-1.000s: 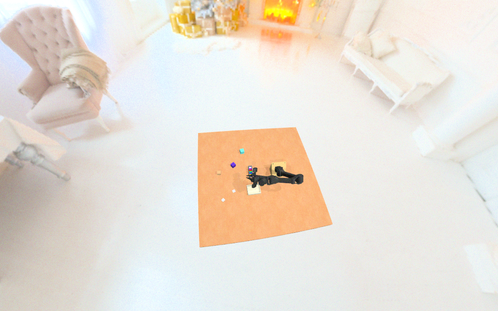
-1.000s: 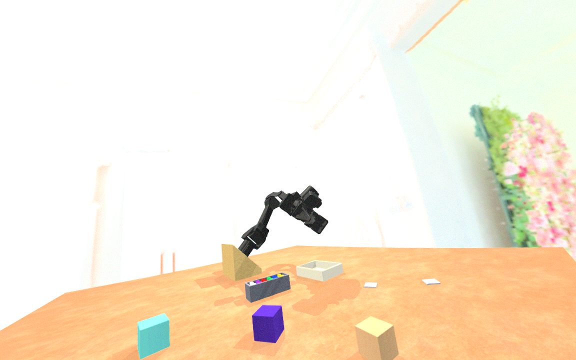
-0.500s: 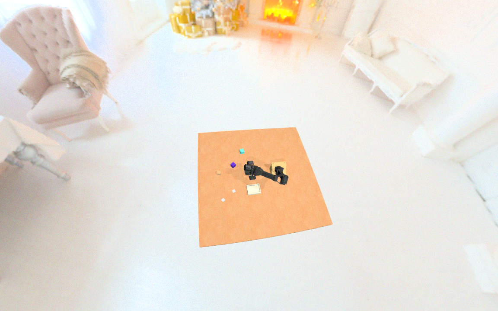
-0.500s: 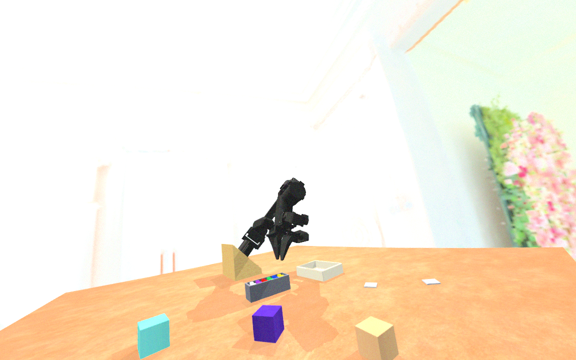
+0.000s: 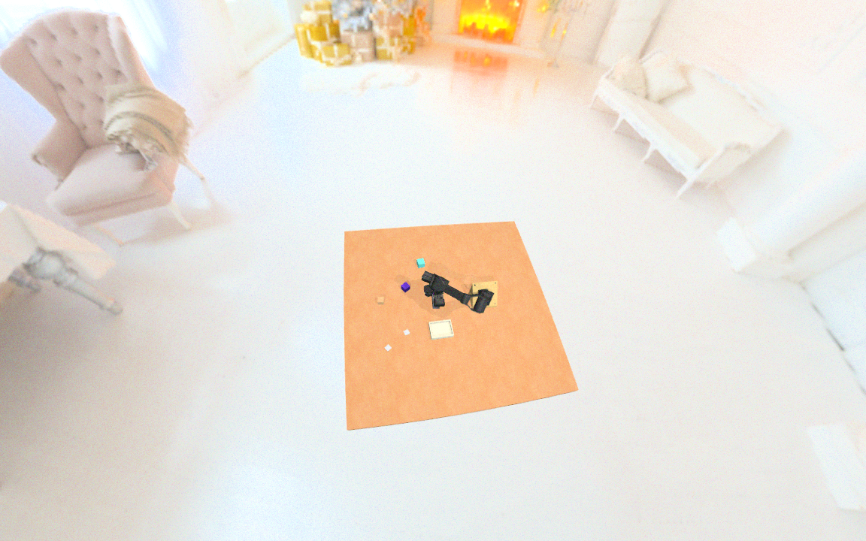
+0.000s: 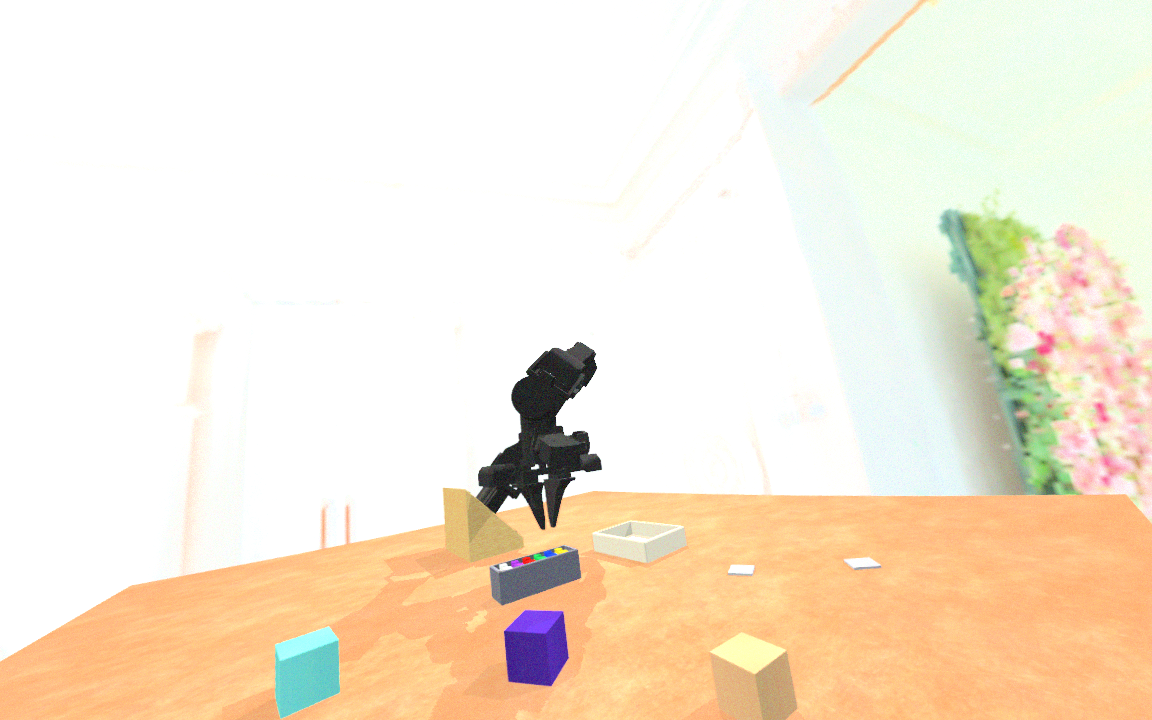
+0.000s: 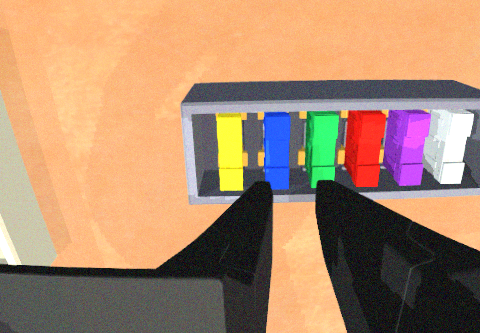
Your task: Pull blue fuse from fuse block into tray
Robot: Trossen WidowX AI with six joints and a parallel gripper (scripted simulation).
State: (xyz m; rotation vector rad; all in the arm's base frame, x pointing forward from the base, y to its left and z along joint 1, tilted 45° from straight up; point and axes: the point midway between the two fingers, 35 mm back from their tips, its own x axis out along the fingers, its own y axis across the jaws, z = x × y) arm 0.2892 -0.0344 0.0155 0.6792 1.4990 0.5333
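My gripper tip is 50 mm above the blue fuse. From my gripper tip the other things lie so: cream tray: 180 mm to the left, 70 mm below; then cyan cube: 300 mm to the right, 50 mm below, 50 mm ahead; then purple cube: 170 mm ahead, 130 mm to the right, 50 mm below.
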